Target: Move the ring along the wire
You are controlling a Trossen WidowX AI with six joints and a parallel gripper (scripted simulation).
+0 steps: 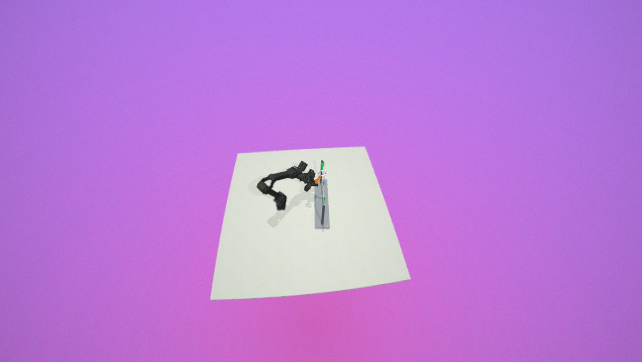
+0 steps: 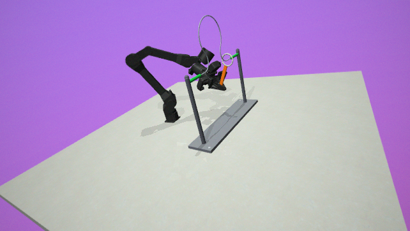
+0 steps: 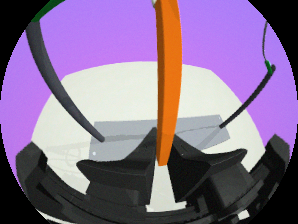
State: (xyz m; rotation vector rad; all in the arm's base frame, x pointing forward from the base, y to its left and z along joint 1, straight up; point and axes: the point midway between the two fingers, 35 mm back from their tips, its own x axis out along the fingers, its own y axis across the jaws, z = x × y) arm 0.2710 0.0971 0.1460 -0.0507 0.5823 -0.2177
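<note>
The ring with orange handle is 1 cm ahead of my gripper tip, 1 cm to the left of it and 9 cm above it.
</note>
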